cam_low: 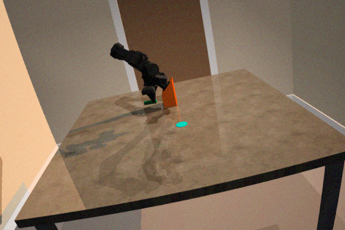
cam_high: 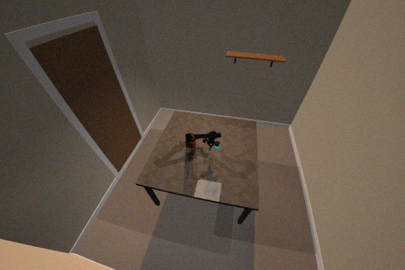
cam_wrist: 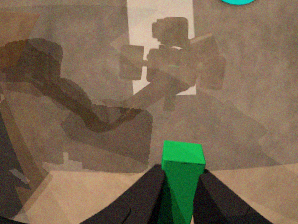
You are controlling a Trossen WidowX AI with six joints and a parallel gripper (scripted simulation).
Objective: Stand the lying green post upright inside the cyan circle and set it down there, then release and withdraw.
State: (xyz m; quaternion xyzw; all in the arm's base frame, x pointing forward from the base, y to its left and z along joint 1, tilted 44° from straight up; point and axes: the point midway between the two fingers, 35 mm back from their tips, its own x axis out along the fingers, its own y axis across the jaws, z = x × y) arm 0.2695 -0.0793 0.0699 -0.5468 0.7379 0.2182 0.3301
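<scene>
Now: the cyan circle 13 cm below my gripper tip, 11 cm to the left of it and 7 cm ahead of it. The rest, counted from my gripper tip: green post (2 cm to the right, 1 cm behind).
</scene>
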